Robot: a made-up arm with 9 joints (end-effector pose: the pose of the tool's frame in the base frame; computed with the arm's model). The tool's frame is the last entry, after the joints.
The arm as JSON. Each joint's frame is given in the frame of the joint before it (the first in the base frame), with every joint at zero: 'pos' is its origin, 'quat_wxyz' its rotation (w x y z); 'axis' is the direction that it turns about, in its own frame. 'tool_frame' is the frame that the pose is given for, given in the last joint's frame.
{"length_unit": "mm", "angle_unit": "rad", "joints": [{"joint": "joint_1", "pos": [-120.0, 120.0, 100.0], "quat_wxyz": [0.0, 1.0, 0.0, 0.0], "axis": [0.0, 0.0, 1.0]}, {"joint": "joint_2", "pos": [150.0, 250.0, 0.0], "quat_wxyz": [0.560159, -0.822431, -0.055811, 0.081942], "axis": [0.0, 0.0, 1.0]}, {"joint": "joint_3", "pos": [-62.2, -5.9, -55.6], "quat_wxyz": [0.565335, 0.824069, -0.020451, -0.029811], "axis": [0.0, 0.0, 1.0]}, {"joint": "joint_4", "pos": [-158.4, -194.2, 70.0], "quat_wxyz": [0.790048, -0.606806, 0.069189, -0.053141], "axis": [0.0, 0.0, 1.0]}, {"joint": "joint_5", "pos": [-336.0, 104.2, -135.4], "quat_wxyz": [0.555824, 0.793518, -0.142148, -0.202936], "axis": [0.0, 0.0, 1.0]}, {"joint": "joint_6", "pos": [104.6, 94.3, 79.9], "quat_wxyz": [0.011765, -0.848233, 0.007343, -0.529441], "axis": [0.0, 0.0, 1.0]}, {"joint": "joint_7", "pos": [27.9, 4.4, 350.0], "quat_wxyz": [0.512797, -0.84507, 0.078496, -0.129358], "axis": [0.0, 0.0, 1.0]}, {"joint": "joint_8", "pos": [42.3, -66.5, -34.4], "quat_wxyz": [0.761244, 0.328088, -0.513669, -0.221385], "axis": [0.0, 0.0, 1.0]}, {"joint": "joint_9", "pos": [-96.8, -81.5, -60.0], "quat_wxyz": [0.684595, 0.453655, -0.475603, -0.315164], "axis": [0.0, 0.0, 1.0]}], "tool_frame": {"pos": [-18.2, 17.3, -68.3], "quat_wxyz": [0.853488, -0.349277, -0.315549, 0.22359]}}
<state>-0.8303 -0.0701 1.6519 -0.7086 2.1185 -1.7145 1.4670 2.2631 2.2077</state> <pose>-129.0 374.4 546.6 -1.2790 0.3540 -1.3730</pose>
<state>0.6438 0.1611 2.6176 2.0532 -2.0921 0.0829 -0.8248 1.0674 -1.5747</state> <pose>167.7 -1078.0 -364.5 -1.1074 0.8771 0.0243</pose>
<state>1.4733 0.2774 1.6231 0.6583 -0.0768 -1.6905 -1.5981 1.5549 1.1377</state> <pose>-318.2 -399.8 222.5 -0.1465 -0.1452 0.1775</pose>
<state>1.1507 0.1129 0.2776 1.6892 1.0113 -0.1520 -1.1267 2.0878 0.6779</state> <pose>-349.6 -36.5 -122.7 -1.4788 -0.6787 0.9372</pose>
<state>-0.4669 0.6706 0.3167 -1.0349 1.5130 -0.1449 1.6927 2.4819 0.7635</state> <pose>-330.3 -293.6 62.3 1.3755 0.0727 -1.6022</pose>
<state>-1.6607 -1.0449 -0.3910 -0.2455 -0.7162 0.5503 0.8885 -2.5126 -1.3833</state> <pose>-492.5 243.0 434.3 -1.0541 0.1986 -0.2822</pose>
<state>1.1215 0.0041 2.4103 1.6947 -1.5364 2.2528 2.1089 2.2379 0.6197</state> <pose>-310.7 -839.4 -223.7 2.6877 -0.2492 -0.5524</pose>
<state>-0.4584 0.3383 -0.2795 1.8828 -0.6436 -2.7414 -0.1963 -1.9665 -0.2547</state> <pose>-481.5 103.1 -55.3 0.4594 0.7554 1.0339</pose>
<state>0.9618 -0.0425 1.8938 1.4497 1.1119 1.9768 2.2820 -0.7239 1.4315</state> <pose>-202.8 -100.9 -339.7 -2.5014 -0.8546 -0.2152</pose>
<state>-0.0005 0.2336 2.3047 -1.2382 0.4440 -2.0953 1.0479 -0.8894 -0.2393</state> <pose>150.8 -83.4 12.5 -0.7716 1.0794 0.2058</pose>
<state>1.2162 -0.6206 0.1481 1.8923 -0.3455 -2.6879 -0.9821 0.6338 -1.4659</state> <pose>216.0 -20.8 362.7 2.5778 -1.1097 1.3695</pose>
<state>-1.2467 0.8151 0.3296 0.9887 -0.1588 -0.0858 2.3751 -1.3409 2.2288</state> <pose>-143.0 190.0 -35.6 0.5363 1.7487 -1.9756</pose>
